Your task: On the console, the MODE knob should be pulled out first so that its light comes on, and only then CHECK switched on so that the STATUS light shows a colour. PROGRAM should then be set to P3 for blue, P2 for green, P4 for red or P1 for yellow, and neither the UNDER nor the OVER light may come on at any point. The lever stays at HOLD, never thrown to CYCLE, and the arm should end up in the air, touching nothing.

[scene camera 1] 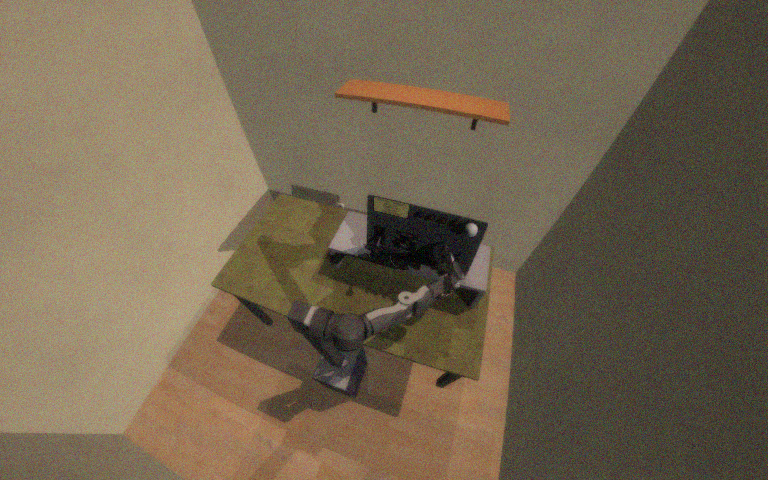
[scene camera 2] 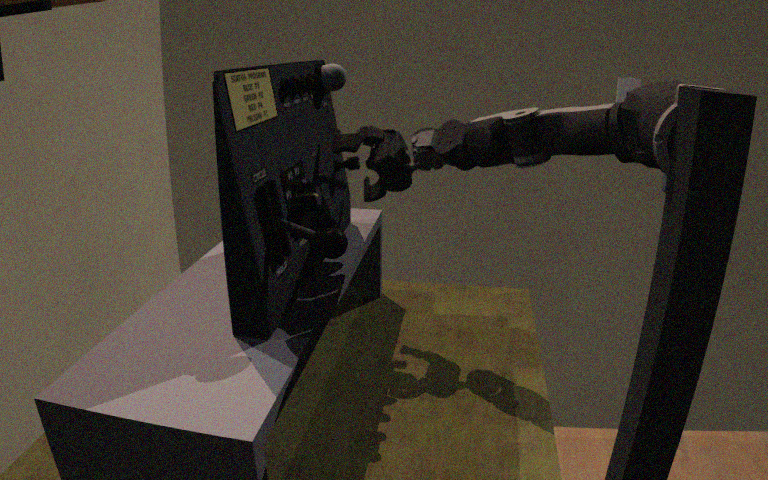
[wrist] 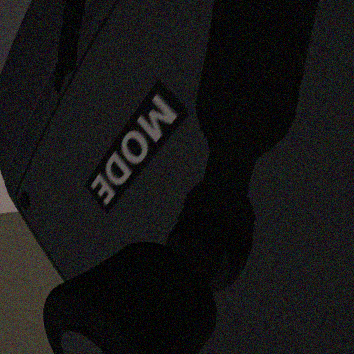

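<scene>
The dark console [scene camera 1: 421, 215] [scene camera 2: 243, 155] stands upright. Its MODE label [wrist: 135, 147] shows large in the wrist view. The MODE knob [scene camera 2: 350, 163] [wrist: 135, 295] sticks out from the panel; no light shows by it. My gripper [scene camera 2: 356, 168] [scene camera 1: 451, 267] is open at the knob, one finger above it and the other below and farther back; contact cannot be told. The round STATUS light [scene camera 1: 471, 229] [scene camera 2: 334, 76] is pale, without colour. The lever's ball [scene camera 2: 331, 243] is low, towards HOLD. The PROGRAM setting and CHECK are too dark to read.
A yellow card [scene camera 1: 391, 207] [scene camera 2: 250, 99] at the console's upper left lists status colours and programs. The console stands on a pale plinth [scene camera 1: 346, 234] [scene camera 2: 169, 350] on the olive table [scene camera 1: 305, 215] [scene camera 2: 481, 333]. An orange shelf [scene camera 1: 421, 99] hangs on the wall above.
</scene>
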